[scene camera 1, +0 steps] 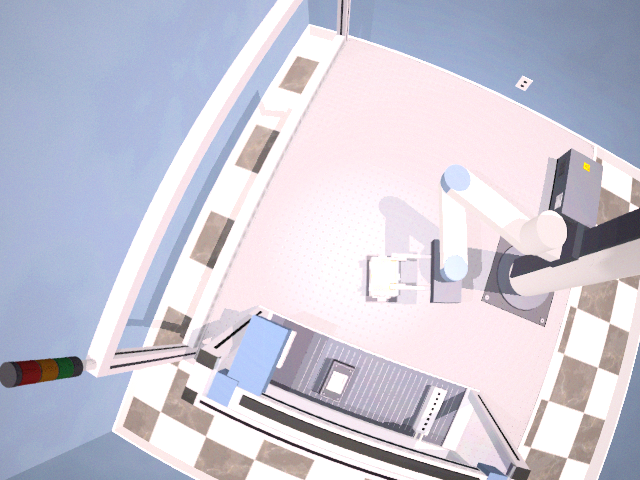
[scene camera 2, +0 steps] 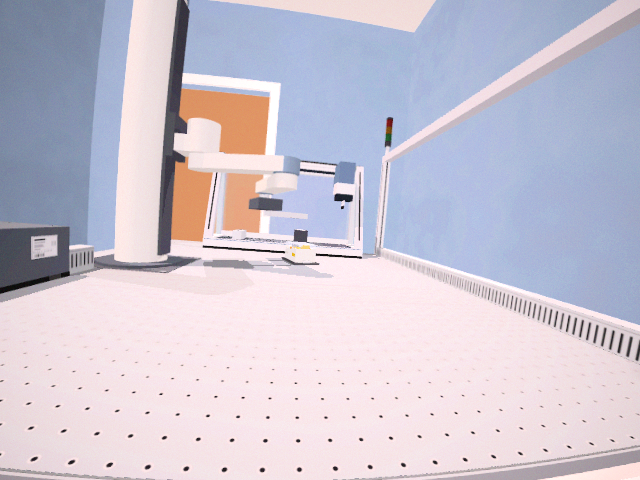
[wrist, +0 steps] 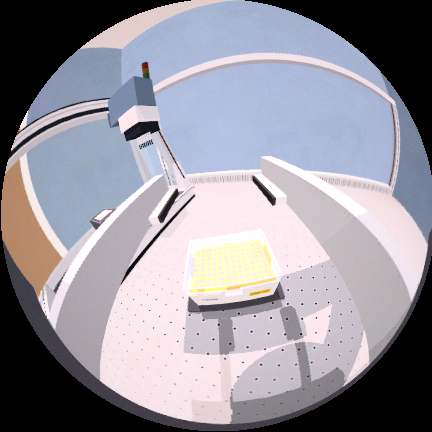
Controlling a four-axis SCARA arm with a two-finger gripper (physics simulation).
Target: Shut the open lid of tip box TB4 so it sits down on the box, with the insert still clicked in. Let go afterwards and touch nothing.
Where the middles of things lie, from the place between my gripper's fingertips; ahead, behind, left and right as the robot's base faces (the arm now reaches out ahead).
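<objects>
The clear lid (scene camera 1: 384, 271) is 0.12 m below my hand, and the grey slatted deck (scene camera 1: 403, 429) is 0.16 m below my hand, 0.14 m behind it and 0.35 m to the left of it. There's a grey cabinet (scene camera 1: 581, 189) that's 0.61 m to the right of my hand, 0.64 m behind it and 0.13 m below it. Going by their middles, that cabinet is the farthest from my hand of the things named here. And tip box TB4 (wrist: 211, 301) is 0.15 m below my hand.
</objects>
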